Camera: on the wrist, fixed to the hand. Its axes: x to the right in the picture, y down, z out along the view.
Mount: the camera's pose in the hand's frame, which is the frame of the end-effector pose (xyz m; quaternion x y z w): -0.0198 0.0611 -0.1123 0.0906 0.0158 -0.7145 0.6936
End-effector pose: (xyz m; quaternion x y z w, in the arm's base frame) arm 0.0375 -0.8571 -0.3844 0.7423 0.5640 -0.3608 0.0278
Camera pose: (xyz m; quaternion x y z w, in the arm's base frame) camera 0.1445 -0.8451 -0.3126 -0.1201 -0.8893 0.3095 0.3147
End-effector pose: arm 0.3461 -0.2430 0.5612 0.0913 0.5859 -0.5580 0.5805
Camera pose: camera 0.3334 -0.1249 0.5099 0.2939 -0.4302 0.8534 0.0136
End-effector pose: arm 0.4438 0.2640 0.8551 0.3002 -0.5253 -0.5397 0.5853
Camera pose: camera 0.5712 0.2730 0.8754 0.6451 -0.1895 -0.7402 0.0015
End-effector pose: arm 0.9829 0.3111 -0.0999 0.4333 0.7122 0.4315 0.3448
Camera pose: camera 0.9129 0.2729 0.0020 -0.1839 0.8481 -0.0048 0.4969
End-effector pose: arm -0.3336 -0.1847 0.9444 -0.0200 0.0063 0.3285 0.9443
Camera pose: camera -0.3869 -0.1538 0.8306 0.0620 0.0348 -0.4477 0.8913
